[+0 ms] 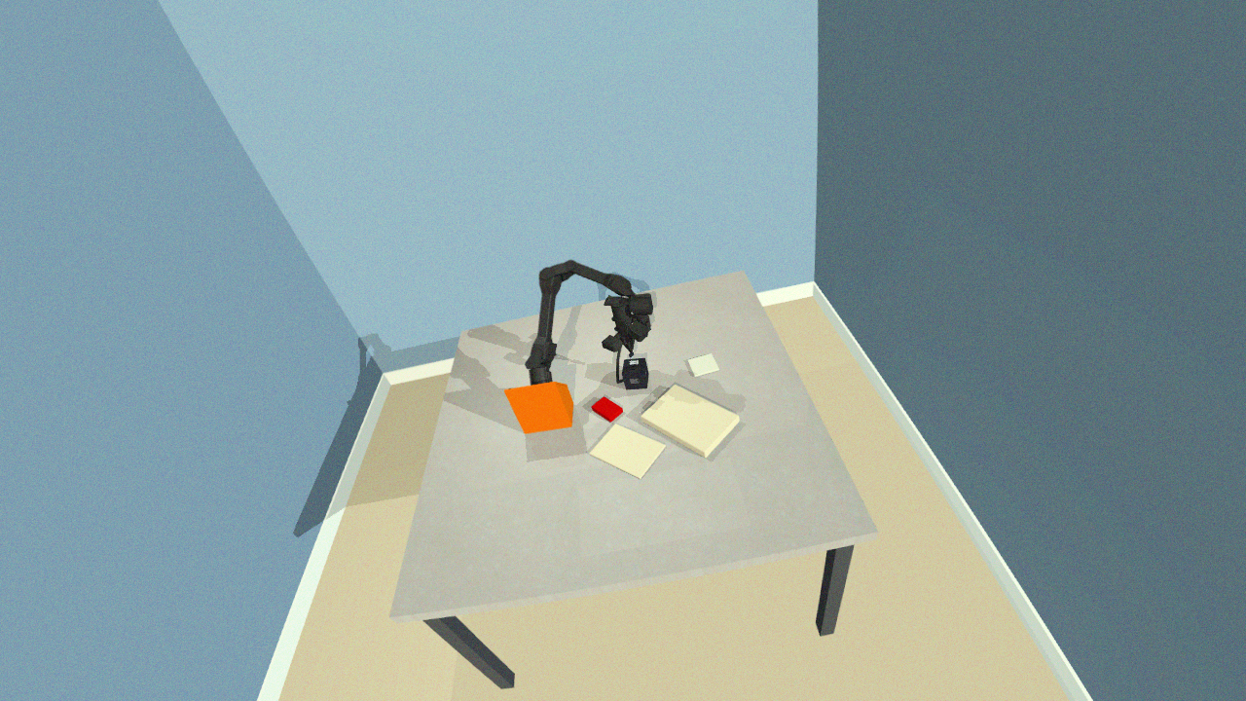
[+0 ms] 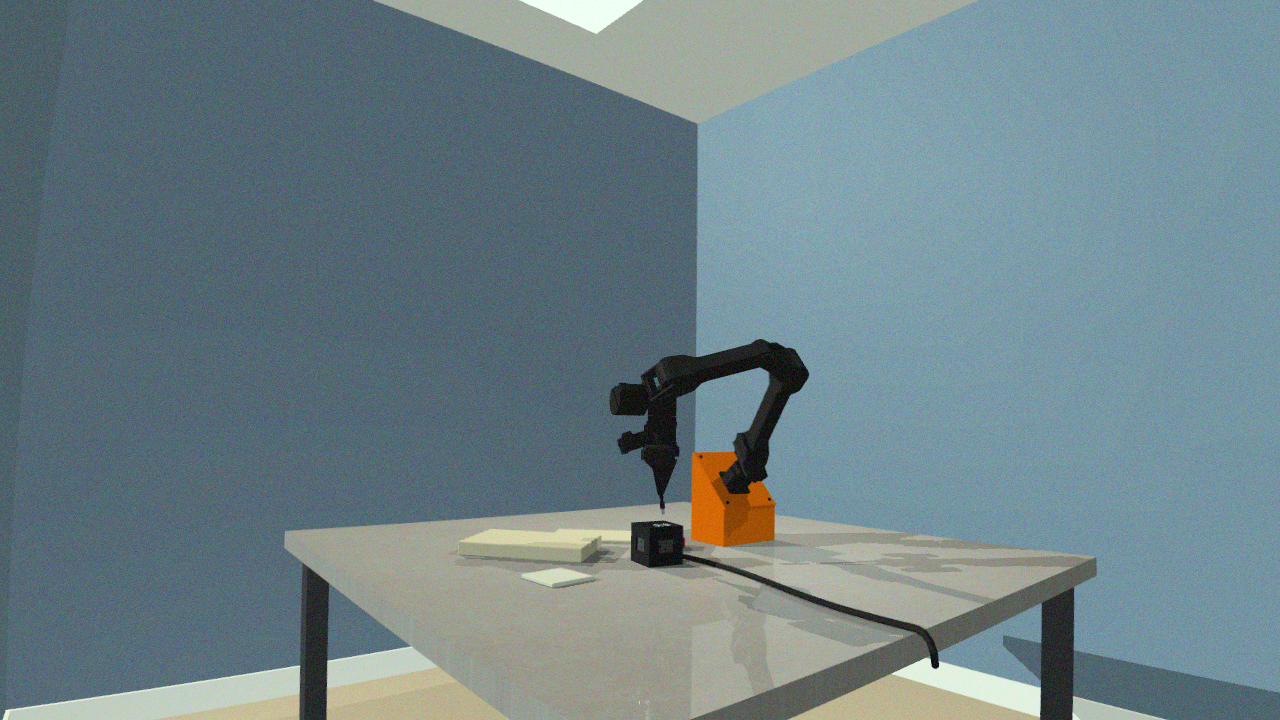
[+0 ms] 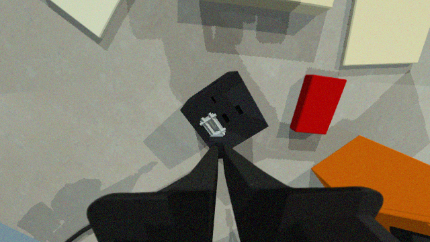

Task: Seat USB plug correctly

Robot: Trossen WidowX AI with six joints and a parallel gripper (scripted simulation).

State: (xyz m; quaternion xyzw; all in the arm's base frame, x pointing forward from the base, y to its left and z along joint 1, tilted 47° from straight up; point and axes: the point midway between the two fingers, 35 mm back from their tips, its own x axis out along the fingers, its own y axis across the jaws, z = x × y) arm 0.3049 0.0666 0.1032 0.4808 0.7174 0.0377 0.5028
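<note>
Now: the usb plug 20 mm below my gripper tip. From my gripper tip the other things lie so: silver-framed usb socket 70 mm below; small cream tile 240 mm ahead, 20 mm to the left, 130 mm below; red block 110 mm behind, 140 mm to the right, 130 mm below.
</note>
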